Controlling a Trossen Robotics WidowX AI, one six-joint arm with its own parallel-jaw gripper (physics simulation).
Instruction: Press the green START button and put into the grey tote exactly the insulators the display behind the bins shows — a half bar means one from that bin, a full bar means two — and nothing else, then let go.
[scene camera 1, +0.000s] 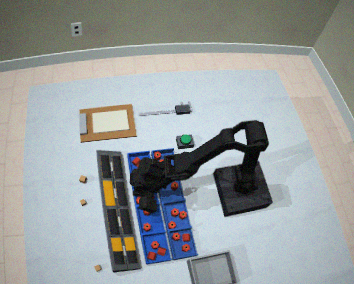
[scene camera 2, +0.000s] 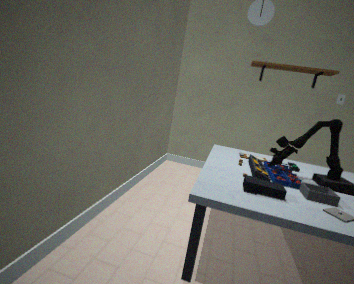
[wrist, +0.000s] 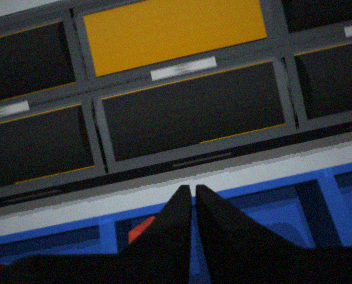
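My gripper (wrist: 192, 193) (scene camera 2: 274, 162) is shut and empty, low over the column of blue bins nearest the display, its fingertips almost touching. A red insulator (wrist: 140, 231) shows partly behind the left finger in the wrist view. Other red insulators (scene camera 1: 175, 212) lie in the blue bins; the arm hides some. The grey display (scene camera 1: 119, 220) has a full yellow bar (scene camera 1: 108, 193) in its second row from the top, left column, and half bars (scene camera 1: 116, 244) (scene camera 1: 130, 243) in both columns of the bottom row. The green START button (scene camera 1: 186, 139) stands beyond the bins. The grey tote (scene camera 1: 234, 267) (scene camera 2: 320, 194) shows no insulator in scene camera 1, where its lower part is cut off.
A clipboard (scene camera 1: 110, 121) and a caliper (scene camera 1: 183, 109) lie beyond the bins. Small brown blocks (scene camera 1: 83, 179) (scene camera 1: 98, 268) lie left of the display. A black box (scene camera 2: 264, 187) stands near the table's edge, and a flat grey item (scene camera 2: 340, 214) lies near the tote.
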